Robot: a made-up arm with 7 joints. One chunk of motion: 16 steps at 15 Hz.
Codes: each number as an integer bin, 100 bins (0 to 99) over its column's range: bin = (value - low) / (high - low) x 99, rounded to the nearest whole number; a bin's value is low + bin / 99 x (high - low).
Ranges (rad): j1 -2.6..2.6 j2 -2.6..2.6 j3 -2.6..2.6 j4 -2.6..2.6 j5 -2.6..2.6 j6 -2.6..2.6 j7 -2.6..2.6
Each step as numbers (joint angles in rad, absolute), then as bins.
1 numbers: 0.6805 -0.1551 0.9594 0.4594 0.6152 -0.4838 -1.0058
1 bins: 62 47 68 58 61 40 30
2 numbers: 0.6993 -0.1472 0.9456 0.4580 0.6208 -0.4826 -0.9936
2 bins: 63 47 68 58 61 40 31
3 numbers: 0.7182 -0.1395 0.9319 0.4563 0.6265 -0.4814 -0.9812
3 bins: 63 47 67 58 61 40 31
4 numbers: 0.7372 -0.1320 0.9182 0.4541 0.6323 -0.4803 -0.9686
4 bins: 64 47 67 58 62 40 31
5 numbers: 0.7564 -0.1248 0.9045 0.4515 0.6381 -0.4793 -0.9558
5 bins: 64 47 67 58 62 40 31
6 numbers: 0.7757 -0.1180 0.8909 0.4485 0.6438 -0.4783 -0.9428
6 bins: 64 47 66 58 62 40 32
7 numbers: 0.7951 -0.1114 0.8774 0.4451 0.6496 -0.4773 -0.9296
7 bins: 65 47 66 58 62 40 32
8 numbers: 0.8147 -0.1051 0.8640 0.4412 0.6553 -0.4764 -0.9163
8 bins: 65 47 66 58 62 40 32
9 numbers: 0.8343 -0.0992 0.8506 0.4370 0.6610 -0.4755 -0.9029
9 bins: 65 48 66 58 62 40 32
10 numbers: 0.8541 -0.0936 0.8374 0.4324 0.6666 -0.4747 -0.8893
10 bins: 66 48 65 58 62 40 33
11 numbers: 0.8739 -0.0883 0.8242 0.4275 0.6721 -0.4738 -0.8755
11 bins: 66 48 65 58 62 40 33
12 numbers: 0.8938 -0.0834 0.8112 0.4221 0.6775 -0.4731 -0.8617
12 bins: 67 48 65 58 62 40 33
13 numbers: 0.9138 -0.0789 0.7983 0.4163 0.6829 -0.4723 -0.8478
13 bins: 67 48 65 57 63 41 33
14 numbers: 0.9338 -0.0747 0.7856 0.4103 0.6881 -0.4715 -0.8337
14 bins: 67 48 64 57 63 41 34
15 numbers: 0.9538 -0.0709 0.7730 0.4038 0.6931 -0.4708 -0.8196
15 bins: 68 48 64 57 63 41 34
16 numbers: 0.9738 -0.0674 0.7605 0.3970 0.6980 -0.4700 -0.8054
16 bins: 68 48 64 57 63 41 34
